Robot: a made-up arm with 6 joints. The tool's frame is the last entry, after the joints.
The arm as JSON. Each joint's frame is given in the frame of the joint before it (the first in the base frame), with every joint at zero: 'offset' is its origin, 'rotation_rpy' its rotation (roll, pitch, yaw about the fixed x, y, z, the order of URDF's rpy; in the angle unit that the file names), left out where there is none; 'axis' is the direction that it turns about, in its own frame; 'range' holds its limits. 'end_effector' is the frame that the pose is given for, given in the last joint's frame.
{
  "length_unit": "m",
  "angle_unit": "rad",
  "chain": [
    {
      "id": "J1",
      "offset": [
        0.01,
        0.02,
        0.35
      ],
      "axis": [
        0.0,
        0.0,
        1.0
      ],
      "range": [
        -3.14,
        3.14
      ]
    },
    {
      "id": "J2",
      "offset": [
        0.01,
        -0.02,
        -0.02
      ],
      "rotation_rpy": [
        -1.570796,
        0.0,
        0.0
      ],
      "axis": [
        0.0,
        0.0,
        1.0
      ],
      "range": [
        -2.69,
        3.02
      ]
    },
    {
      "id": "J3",
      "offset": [
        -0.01,
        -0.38,
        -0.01
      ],
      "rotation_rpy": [
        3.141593,
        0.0,
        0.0
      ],
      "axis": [
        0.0,
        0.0,
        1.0
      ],
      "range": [
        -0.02,
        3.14
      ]
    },
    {
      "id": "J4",
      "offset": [
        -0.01,
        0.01,
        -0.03
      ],
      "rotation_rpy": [
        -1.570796,
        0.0,
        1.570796
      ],
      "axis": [
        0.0,
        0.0,
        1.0
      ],
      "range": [
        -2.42,
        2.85
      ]
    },
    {
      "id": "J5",
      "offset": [
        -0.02,
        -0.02,
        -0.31
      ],
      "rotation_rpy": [
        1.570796,
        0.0,
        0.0
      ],
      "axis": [
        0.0,
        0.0,
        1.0
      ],
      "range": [
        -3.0,
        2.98
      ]
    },
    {
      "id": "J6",
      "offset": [
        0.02,
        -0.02,
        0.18
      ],
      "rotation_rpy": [
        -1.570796,
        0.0,
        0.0
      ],
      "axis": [
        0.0,
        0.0,
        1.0
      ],
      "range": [
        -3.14,
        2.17
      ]
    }
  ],
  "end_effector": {
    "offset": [
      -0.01,
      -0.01,
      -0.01
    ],
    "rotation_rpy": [
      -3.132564,
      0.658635,
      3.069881
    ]
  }
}
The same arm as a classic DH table. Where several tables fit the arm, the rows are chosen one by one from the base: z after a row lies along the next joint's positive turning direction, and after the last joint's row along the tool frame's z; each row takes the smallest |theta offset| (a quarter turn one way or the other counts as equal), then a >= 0, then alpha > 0; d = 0 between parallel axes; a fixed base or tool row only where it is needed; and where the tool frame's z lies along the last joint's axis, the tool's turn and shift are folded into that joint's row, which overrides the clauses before.
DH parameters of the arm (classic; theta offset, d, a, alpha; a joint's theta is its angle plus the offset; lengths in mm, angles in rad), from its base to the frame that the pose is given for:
base (fixed): 1.1071 0 22.4 0
J1: -1.1071 330 10 -1.5708
J2: 1.5445 0 -380.1 3.1416
J3: -0.0263 0 -10 1.5708
J4: 0 -300 20 -1.5708
J5: 0 200 -20 1.5708
J6: 1.4843 -41.8 10.8 -2.4829
tool (fixed): 1.5591 -14.9 0 0
Joint limits (rad, base to tool): -3.14..3.14 -2.69..3.02 -0.02..3.14 -2.42..2.85 -3..2.98 -3.14..2.17

